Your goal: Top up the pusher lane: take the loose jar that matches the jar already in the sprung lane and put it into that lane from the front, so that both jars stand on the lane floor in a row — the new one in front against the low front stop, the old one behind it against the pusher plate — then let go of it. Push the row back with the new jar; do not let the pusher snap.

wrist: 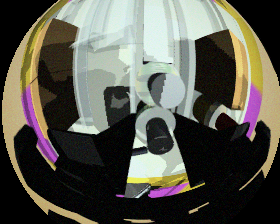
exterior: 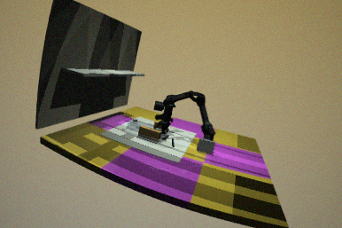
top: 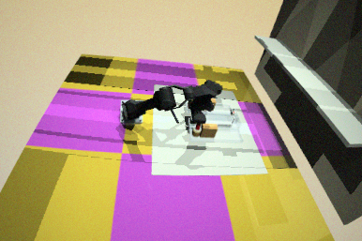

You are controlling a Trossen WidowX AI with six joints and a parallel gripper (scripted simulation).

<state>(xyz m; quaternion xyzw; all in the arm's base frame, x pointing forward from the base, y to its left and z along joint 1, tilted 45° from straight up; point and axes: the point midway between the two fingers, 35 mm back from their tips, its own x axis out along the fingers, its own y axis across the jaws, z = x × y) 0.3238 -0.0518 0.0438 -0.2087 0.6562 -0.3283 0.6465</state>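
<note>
The clear pusher lane lies 15 cm ahead of my gripper tip and 1 cm below it. The rest, counted from my gripper tip: grey shelf 51 cm ahead, 34 cm above, 6 cm to the right.
</note>
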